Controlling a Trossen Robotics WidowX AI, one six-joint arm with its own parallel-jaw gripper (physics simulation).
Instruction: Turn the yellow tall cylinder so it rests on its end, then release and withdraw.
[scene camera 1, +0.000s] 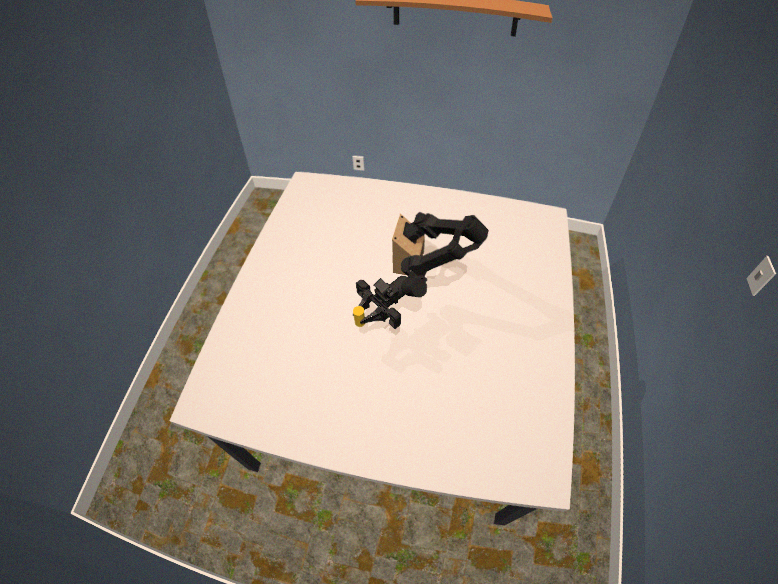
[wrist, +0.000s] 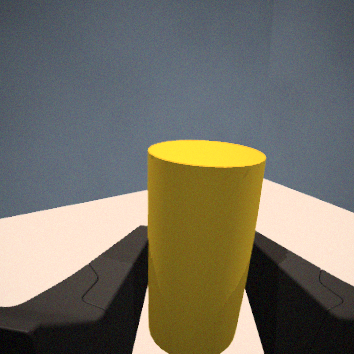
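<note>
The yellow tall cylinder (scene camera 1: 358, 316) (wrist: 202, 240) is close to upright, with its flat round end facing up, left of the table's middle in the scene view. My gripper (scene camera 1: 360, 315) (wrist: 195, 238) is shut on the cylinder, one finger on each side of it. The arm reaches to it low and nearly level. Whether the cylinder's lower end touches the table cannot be told; that end is cut off at the bottom of the wrist view.
The pale table (scene camera 1: 351, 389) lies under the arm. A brown wooden block (scene camera 1: 405, 254) stands by the arm's base, behind the gripper. An orange shelf (scene camera 1: 458, 7) hangs on the back wall, far beyond the table.
</note>
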